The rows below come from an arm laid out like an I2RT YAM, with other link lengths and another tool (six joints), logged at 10 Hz.
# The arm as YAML. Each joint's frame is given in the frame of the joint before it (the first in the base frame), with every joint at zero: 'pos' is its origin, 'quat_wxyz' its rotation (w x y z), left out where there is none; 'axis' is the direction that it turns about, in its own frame. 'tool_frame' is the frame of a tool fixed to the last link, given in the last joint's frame.
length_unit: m
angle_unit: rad
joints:
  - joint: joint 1
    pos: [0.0, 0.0, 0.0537]
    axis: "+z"
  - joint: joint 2
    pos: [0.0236, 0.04, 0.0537]
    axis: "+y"
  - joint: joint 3
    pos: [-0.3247, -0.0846, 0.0]
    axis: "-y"
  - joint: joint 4
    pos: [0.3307, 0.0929, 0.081]
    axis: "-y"
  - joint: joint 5
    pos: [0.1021, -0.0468, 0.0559]
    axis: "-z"
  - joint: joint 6
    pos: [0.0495, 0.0, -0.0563]
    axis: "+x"
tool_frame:
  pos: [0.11, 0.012, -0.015]
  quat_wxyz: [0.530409, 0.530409, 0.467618, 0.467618]
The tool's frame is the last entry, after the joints.
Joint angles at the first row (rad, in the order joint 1, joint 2, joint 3, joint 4, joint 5, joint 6):
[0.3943, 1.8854, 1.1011, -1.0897, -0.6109, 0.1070]
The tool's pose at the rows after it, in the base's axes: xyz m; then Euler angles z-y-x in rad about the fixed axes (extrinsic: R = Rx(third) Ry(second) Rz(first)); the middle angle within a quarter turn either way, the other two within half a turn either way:
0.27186 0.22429 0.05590 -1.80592 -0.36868 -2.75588
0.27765 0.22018 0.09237 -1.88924 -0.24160 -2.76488
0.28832 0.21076 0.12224 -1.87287 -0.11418 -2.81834
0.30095 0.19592 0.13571 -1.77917 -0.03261 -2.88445
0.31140 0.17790 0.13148 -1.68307 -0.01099 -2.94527
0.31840 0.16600 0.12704 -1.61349 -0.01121 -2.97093
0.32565 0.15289 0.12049 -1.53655 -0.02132 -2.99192
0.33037 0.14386 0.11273 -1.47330 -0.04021 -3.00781
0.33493 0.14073 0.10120 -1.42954 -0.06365 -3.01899
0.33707 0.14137 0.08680 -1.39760 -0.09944 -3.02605
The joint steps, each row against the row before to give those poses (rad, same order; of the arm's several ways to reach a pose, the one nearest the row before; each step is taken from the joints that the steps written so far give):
[-0.0001, -0.0900, -0.0045, -0.0027, 0.0046, -0.0736]
[0.0001, -0.1281, 0.0019, -0.0007, 0.0453, -0.0237]
[-0.0035, -0.1011, 0.0175, -0.0015, 0.0939, 0.0672]
[-0.0194, -0.0473, 0.0137, -0.0008, 0.0919, 0.0968]
[-0.0340, 0.0007, 0.0000, -0.0004, 0.0641, 0.0630]
[-0.0294, 0.0096, 0.0000, 0.0004, 0.0240, 0.0389]
[-0.0351, 0.0171, 0.0000, 0.0004, 0.0176, 0.0397]
[-0.0240, 0.0218, 0.0000, 0.0000, 0.0118, 0.0366]
[-0.0095, 0.0335, 0.0000, 0.0103, 0.0069, 0.0317]
[-0.0004, 0.0427, 0.0000, 0.0091, 0.0000, 0.0278]

